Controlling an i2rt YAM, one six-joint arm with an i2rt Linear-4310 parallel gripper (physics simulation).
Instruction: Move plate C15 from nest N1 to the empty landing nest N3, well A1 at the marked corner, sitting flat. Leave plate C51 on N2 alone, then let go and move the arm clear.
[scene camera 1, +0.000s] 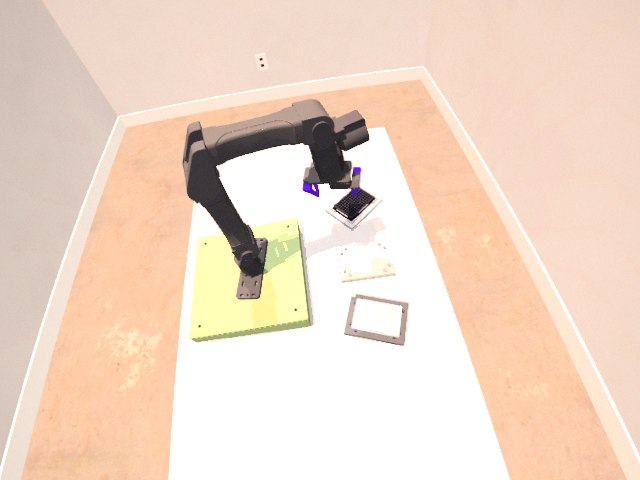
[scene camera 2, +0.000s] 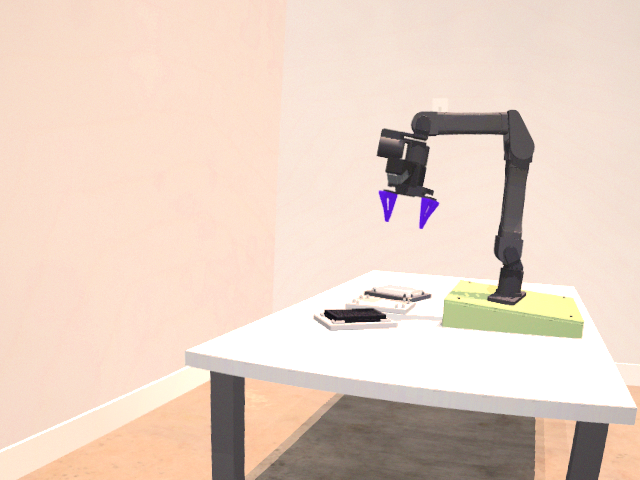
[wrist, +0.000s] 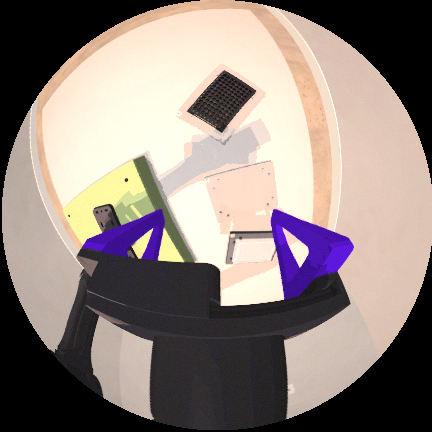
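Observation:
A black well plate (scene camera 1: 354, 204) (scene camera 2: 355, 314) (wrist: 222, 100) lies flat on a white nest (scene camera 1: 341, 219) (scene camera 2: 361, 325) (wrist: 197, 123). The middle nest (scene camera 1: 367, 263) (scene camera 2: 382, 305) (wrist: 242, 192) is pale, with small pins at its corners and no plate on it. A white plate (scene camera 1: 377, 316) (scene camera 2: 398, 290) (wrist: 254, 250) lies on a dark grey nest (scene camera 1: 405, 320) (scene camera 2: 426, 296) (wrist: 229, 250). I cannot read the plate or nest labels. My gripper (scene camera 1: 334, 194) (scene camera 2: 404, 224) (wrist: 217, 214) is open and empty, high above the table and apart from both plates.
The arm stands on a yellow-green base block (scene camera 1: 279, 304) (scene camera 2: 511, 322) (wrist: 100, 197) beside the nests. The white table (scene camera 1: 320, 408) (scene camera 2: 413, 361) (wrist: 125, 100) carries them all. A wall (scene camera 1: 542, 103) (scene camera 2: 129, 155) rises past the nests' side of the table.

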